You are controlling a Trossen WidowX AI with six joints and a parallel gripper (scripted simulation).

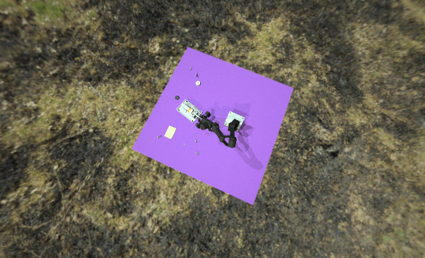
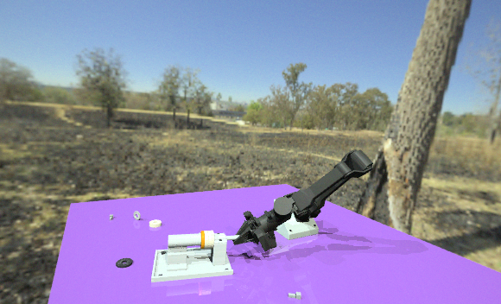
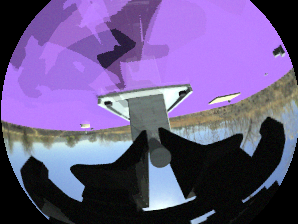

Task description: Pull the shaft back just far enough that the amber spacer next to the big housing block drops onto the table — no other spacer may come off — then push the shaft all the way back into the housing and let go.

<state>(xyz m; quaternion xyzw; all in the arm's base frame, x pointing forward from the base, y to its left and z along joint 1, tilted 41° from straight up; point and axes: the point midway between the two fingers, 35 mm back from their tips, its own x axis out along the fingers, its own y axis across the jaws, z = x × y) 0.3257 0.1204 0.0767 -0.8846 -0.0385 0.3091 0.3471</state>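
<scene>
The steel shaft lies 50 mm ahead of my gripper tip, 20 mm above it and 10 mm to the right of it. Also, from my gripper tip: black ring (320 mm ahead, 80 mm to the right, 60 mm below); amber spacer (100 mm ahead, 20 mm above, 10 mm to the right); pale yellow card (270 mm to the left, 170 mm ahead, 60 mm below).
</scene>
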